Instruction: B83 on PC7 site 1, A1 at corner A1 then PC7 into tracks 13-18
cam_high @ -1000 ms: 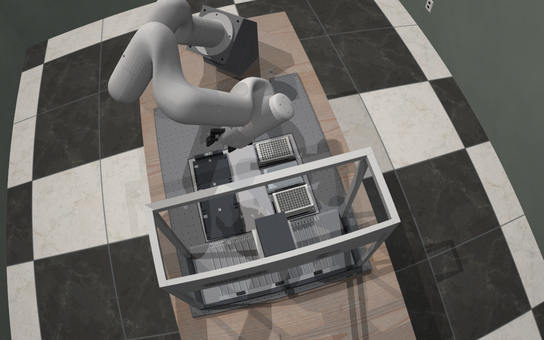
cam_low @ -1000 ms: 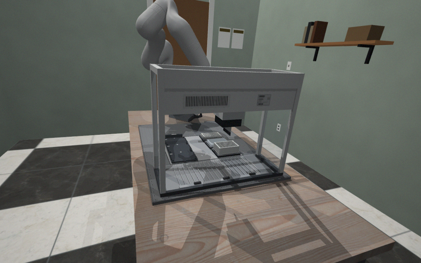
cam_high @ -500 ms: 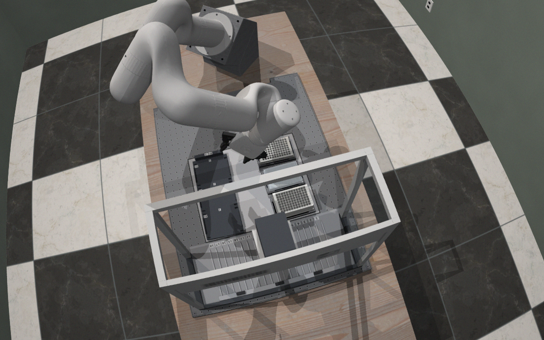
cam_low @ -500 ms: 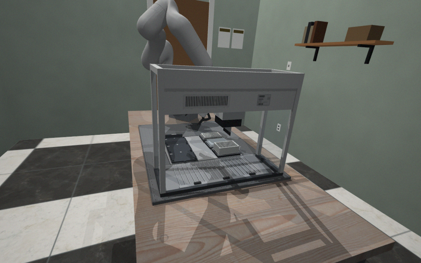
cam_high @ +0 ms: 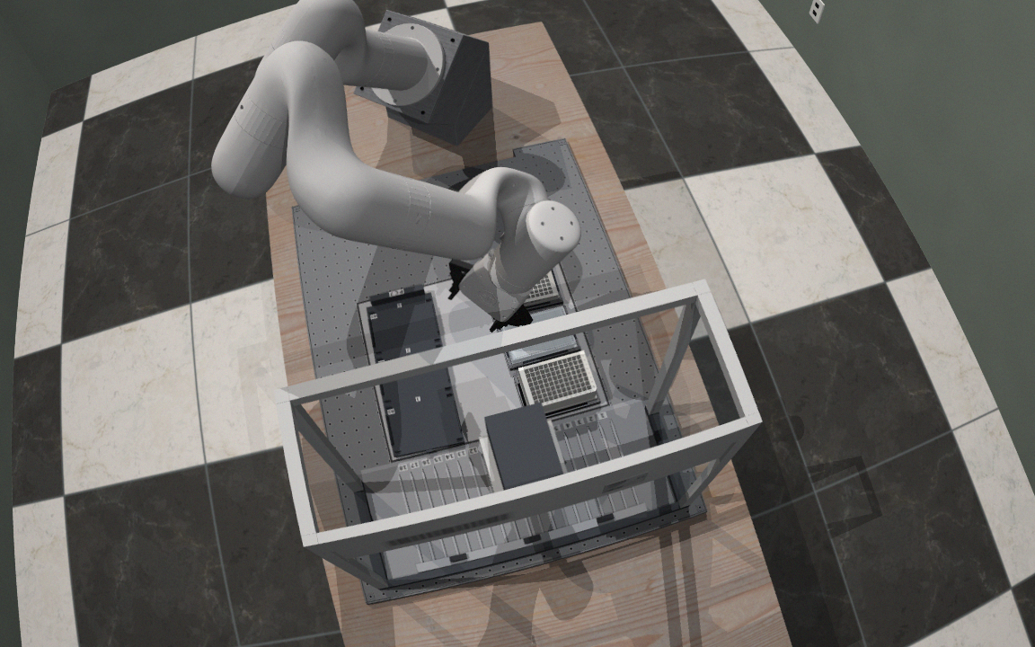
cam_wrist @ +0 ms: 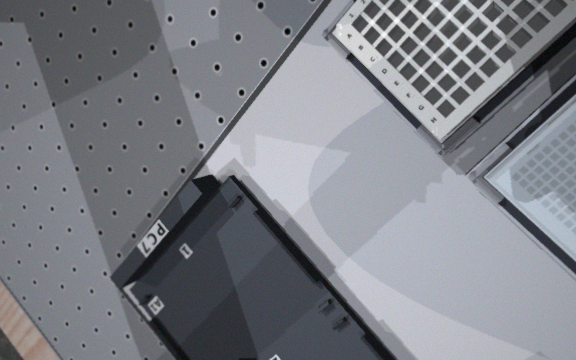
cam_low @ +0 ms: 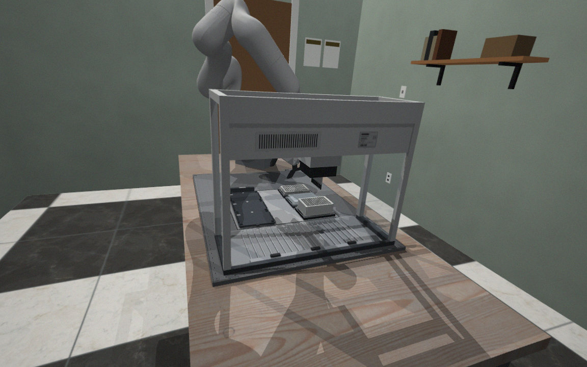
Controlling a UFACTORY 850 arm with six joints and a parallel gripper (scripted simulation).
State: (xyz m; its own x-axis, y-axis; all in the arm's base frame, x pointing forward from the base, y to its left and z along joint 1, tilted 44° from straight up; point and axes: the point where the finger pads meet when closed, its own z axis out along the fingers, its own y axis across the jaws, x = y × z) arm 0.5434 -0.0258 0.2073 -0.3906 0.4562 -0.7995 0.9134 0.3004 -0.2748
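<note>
The nest S3 is 16 cm ahead of my hand, 7 cm to the left of it and 15 cm below it. Round my hand: 96-well plate B38: 6 cm behind, 13 cm to the left, 13 cm below; then plate carrier PC7: 2 cm behind, 14 cm to the right, 14 cm below; then frame bar: 21 cm ahead, 7 cm to the right, 32 cm above.
</note>
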